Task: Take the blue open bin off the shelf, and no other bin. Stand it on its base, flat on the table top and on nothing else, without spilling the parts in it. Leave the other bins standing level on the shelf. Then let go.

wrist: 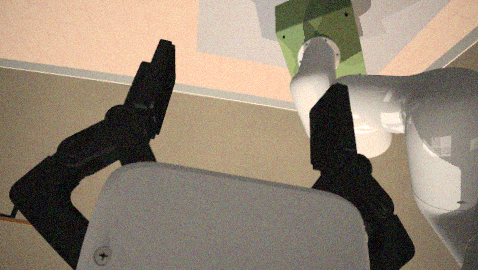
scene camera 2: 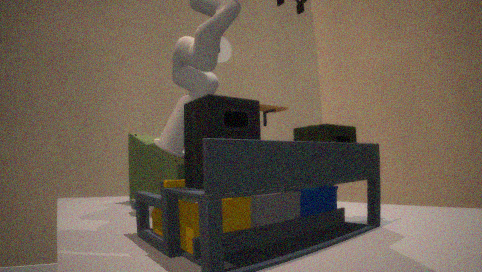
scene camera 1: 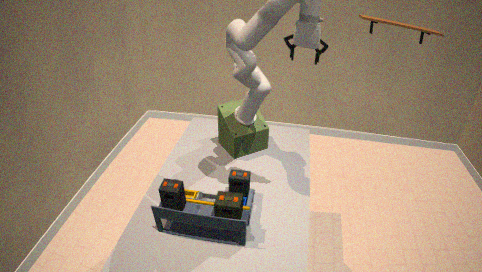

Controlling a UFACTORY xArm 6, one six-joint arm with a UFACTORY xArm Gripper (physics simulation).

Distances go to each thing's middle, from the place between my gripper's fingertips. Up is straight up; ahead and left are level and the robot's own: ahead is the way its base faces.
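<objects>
The blue bin [scene camera 2: 317, 200] is where I begin: my hand is some way short of it, a good way to the left of it and well above it. Going by their middles, the blue bin is the nearest to my hand of the things named here. As for the yellow bin [scene camera 2: 236, 215], it is 200 mm ahead of my hand, 450 mm to the right of it and 620 mm below it.
</objects>
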